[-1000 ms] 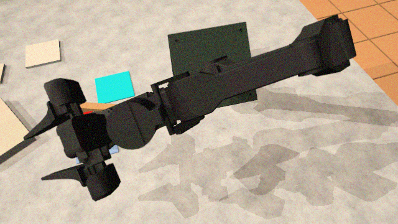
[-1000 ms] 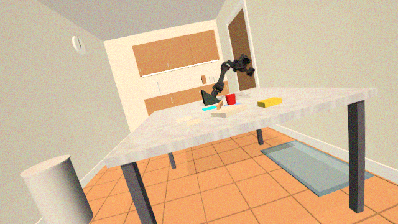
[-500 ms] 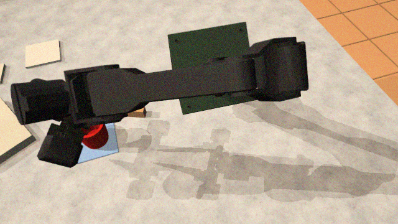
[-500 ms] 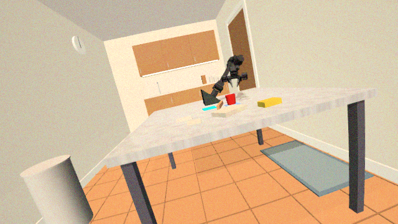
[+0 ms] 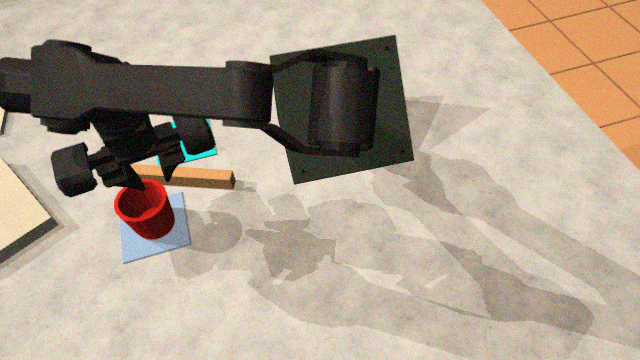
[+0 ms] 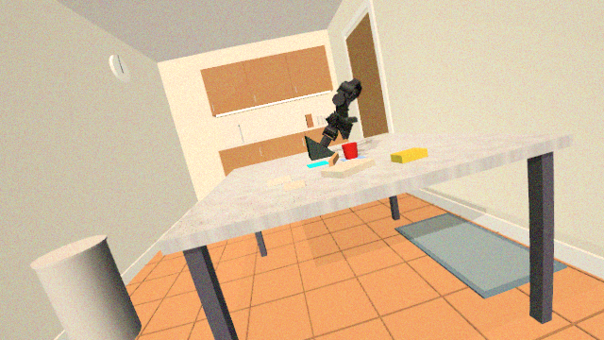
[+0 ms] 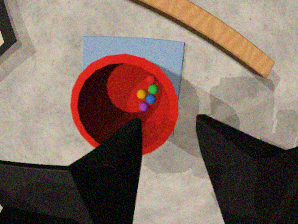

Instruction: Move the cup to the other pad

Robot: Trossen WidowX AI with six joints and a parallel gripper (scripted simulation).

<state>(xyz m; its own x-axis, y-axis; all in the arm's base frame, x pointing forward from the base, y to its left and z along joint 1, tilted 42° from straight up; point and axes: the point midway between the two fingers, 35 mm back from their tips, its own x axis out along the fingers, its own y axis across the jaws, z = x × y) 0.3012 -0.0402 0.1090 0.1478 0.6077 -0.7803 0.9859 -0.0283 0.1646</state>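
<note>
Right now the red cup is 30 mm ahead of my gripper tip and 60 mm below it. Round my gripper tip: light blue pad (30 mm ahead, 110 mm below); then cyan pad (50 mm behind, 160 mm to the right, 110 mm below); then wooden bar (10 mm behind, 80 mm to the right, 90 mm below).
</note>
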